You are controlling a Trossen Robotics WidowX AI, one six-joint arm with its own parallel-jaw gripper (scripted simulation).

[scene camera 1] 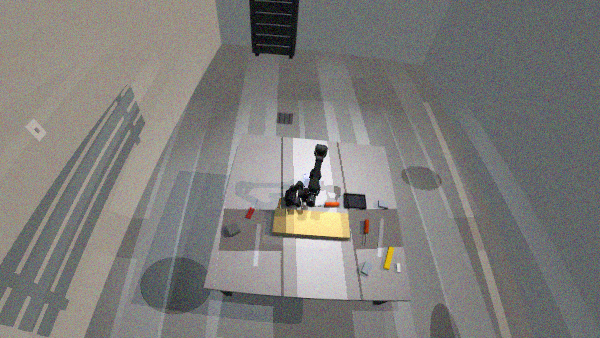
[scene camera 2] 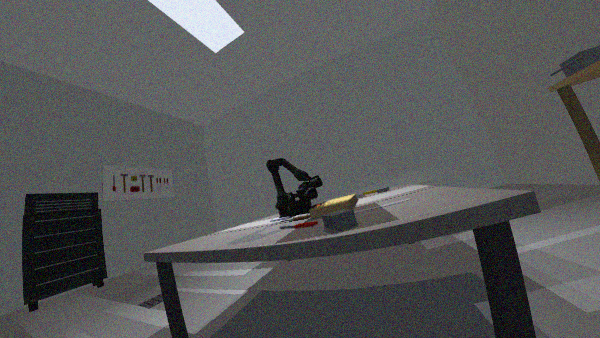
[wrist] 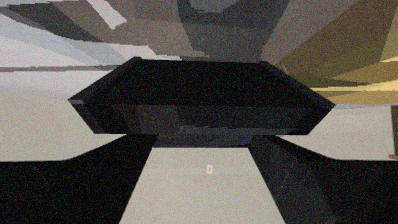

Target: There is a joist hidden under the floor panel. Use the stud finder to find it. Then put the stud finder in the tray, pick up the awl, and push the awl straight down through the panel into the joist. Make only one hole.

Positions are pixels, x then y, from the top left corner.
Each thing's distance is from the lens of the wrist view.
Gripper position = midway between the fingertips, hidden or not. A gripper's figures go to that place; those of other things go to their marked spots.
gripper (wrist: 200, 127): 11 cm
stud finder (wrist: 181, 104): 6 cm
